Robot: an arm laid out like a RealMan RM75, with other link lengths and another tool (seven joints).
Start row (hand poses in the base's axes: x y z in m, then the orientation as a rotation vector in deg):
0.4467 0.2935 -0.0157 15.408 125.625 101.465
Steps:
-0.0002 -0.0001 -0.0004 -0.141 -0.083 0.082
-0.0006 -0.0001 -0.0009 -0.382 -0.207 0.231
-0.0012 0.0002 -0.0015 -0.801 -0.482 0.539
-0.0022 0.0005 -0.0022 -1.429 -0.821 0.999
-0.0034 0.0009 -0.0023 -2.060 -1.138 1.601
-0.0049 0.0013 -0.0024 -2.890 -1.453 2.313
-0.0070 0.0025 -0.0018 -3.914 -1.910 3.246
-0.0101 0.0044 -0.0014 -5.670 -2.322 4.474
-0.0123 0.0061 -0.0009 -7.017 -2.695 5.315
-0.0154 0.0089 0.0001 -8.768 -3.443 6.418
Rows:
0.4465 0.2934 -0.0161 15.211 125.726 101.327
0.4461 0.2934 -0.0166 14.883 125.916 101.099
0.4455 0.2937 -0.0172 14.205 126.227 100.713
0.4445 0.2940 -0.0179 13.258 126.737 100.146
0.4433 0.2944 -0.0180 12.180 127.331 99.650
0.4418 0.2948 -0.0181 10.940 128.133 98.971
0.4397 0.2960 -0.0175 9.285 129.085 98.131
0.4366 0.2979 -0.0171 7.181 130.768 96.566
0.4344 0.2996 -0.0166 5.619 131.942 95.279
0.4313 0.3024 -0.0156 3.335 133.241 93.519

